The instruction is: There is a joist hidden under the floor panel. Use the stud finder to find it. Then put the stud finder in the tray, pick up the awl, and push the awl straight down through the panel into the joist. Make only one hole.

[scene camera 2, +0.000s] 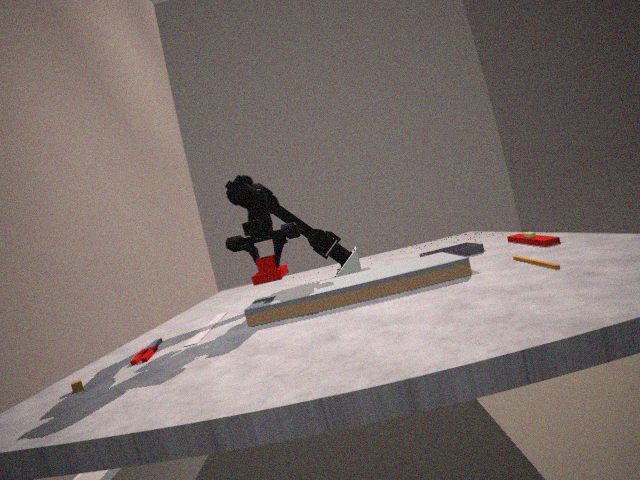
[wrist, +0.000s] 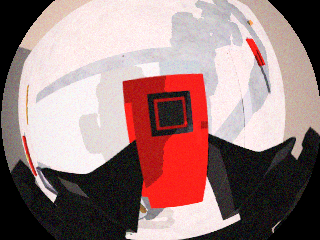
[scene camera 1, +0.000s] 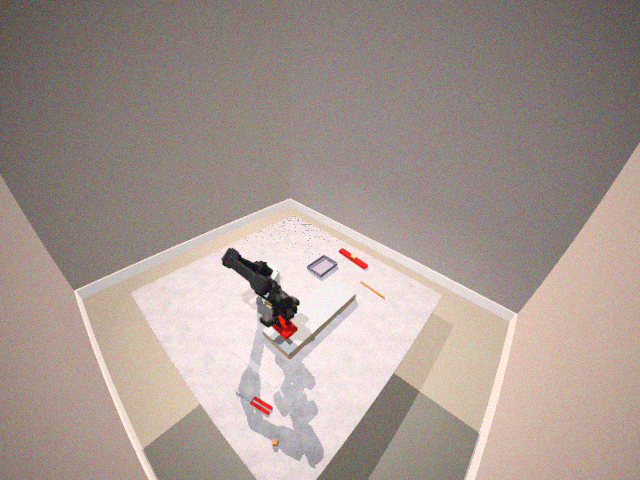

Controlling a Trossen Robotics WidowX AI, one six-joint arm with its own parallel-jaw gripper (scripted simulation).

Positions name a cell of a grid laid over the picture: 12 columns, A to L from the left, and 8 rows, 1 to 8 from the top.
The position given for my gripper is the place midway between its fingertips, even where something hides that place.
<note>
In view: my gripper (scene camera 2: F5).
My gripper shows as well in the wrist view (wrist: G5).
</note>
